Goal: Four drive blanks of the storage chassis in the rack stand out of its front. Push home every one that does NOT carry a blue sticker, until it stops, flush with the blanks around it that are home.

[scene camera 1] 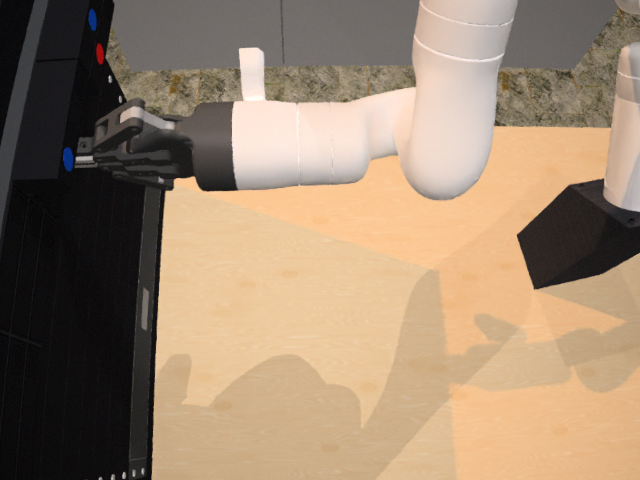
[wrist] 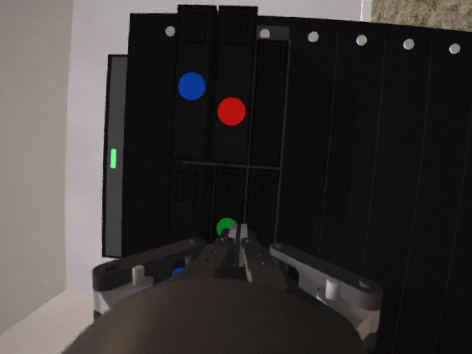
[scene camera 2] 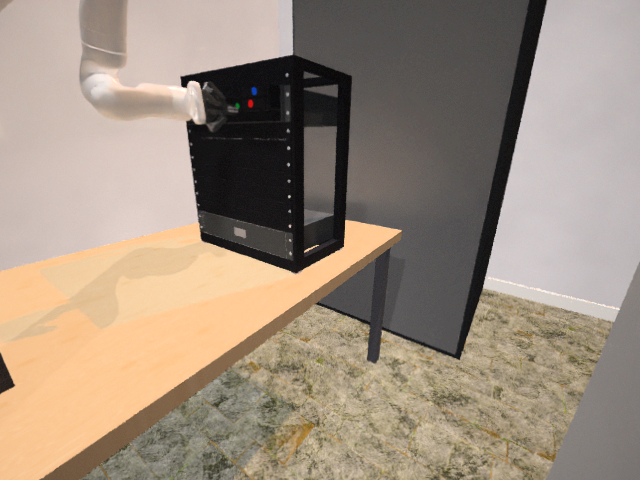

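Pixels of known places: gripper, fingertip midpoint: (wrist: 238, 234) (scene camera 2: 236, 110); arm's base at its link origin: (scene camera 1: 637, 196).
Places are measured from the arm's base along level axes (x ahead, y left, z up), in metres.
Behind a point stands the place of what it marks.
The storage chassis sits high in the rack (scene camera 2: 297, 180) {z 0.034, x 0.713, y -0.104 m}. A blue-stickered blank (scene camera 1: 92, 19) {z 0.262, x 0.643, y -0.018 m} (scene camera 2: 253, 90) {z 0.262, x 0.643, y -0.016 m} (wrist: 192, 86) {z 0.260, x 0.643, y -0.019 m} and, beside it, a red-stickered blank (scene camera 1: 99, 53) {z 0.235, x 0.642, y -0.002 m} (scene camera 2: 250, 103) {z 0.232, x 0.642, y -0.003 m} (wrist: 231, 111) {z 0.232, x 0.642, y -0.003 m} stand out of its front. Another blue-stickered blank (scene camera 1: 68, 159) {z 0.261, x 0.634, y 0.120 m} (wrist: 178, 271) {z 0.264, x 0.634, y 0.113 m} stands out in the other group, partly hidden by my gripper in the wrist view. My gripper (scene camera 1: 77, 159) {z 0.222, x 0.667, y 0.095 m} (scene camera 2: 234, 110) {z 0.222, x 0.667, y 0.095 m} (wrist: 238, 234) {z 0.222, x 0.667, y 0.095 m} is shut and empty, its tips at the green-stickered blank (scene camera 2: 237, 105) {z 0.235, x 0.667, y 0.089 m} (wrist: 226, 226) {z 0.233, x 0.667, y 0.089 m}. That blank looks about level with its plain neighbour (wrist: 263, 200) {z 0.202, x 0.673, y 0.065 m}; contact and exact depth are hard to tell.
The rack stands on a wooden table (scene camera 1: 289, 310) {z -0.259, x 0.470, y 0.117 m} (scene camera 2: 170, 320) {z -0.260, x 0.338, y -0.045 m}. A large dark grey cabinet (scene camera 2: 403, 155) stands behind it. A black block-shaped base (scene camera 1: 573, 237) {z -0.083, x 0.060, y 0.033 m} is at the right of scene camera 1. A grey strip with a green light (wrist: 114, 215) runs beside the chassis.
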